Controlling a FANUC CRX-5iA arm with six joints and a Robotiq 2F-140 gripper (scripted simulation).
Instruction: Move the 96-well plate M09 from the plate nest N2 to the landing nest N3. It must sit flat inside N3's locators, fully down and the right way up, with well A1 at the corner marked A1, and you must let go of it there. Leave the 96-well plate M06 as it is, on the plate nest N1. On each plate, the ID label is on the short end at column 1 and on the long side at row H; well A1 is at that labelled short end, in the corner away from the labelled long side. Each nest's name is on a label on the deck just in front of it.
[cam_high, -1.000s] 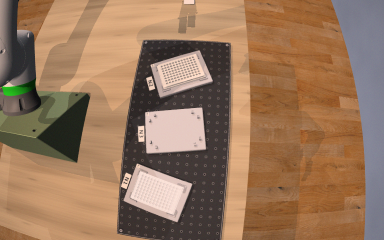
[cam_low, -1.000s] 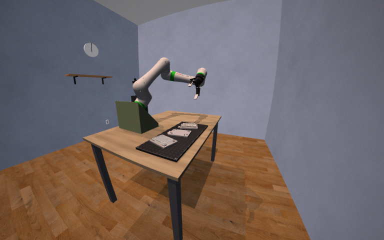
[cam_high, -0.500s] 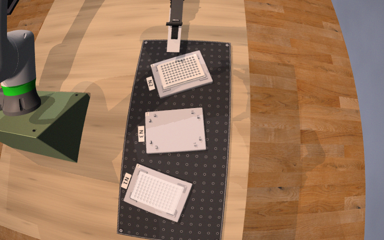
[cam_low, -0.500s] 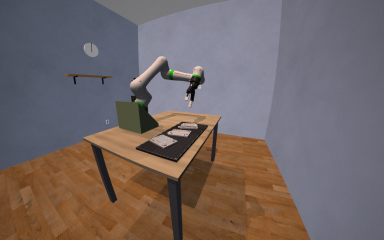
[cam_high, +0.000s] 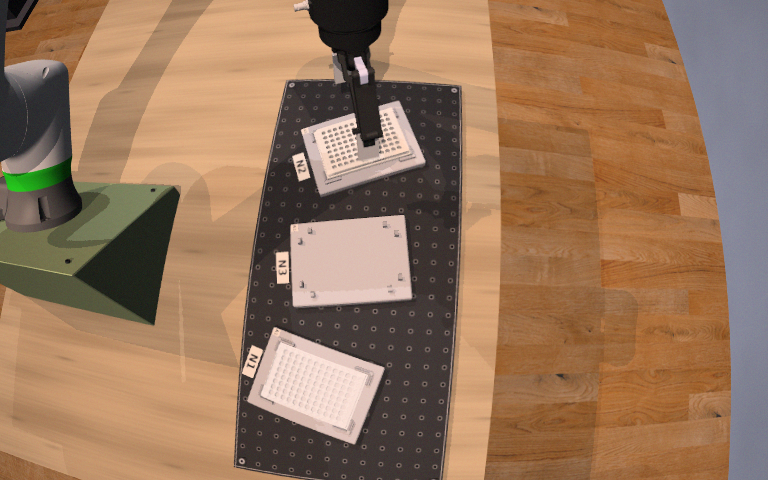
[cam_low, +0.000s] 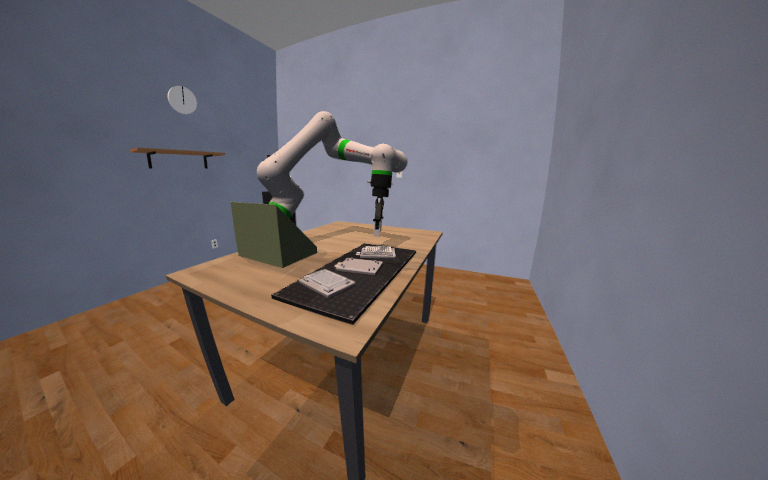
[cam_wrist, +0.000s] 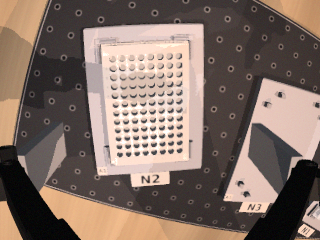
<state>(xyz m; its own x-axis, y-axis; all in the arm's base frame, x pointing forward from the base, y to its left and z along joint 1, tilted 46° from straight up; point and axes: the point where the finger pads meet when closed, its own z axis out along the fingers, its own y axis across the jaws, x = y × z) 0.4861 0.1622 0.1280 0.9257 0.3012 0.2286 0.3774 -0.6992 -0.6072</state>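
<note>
The nest N2 is 100 mm below my hand. Also, from my hand: A1 mark: 140 mm to the right, 100 mm below, 70 mm behind; landing nest N3: 180 mm to the right, 100 mm below, 10 mm ahead; N2 label: 110 mm below, 90 mm behind, 40 mm to the right.
</note>
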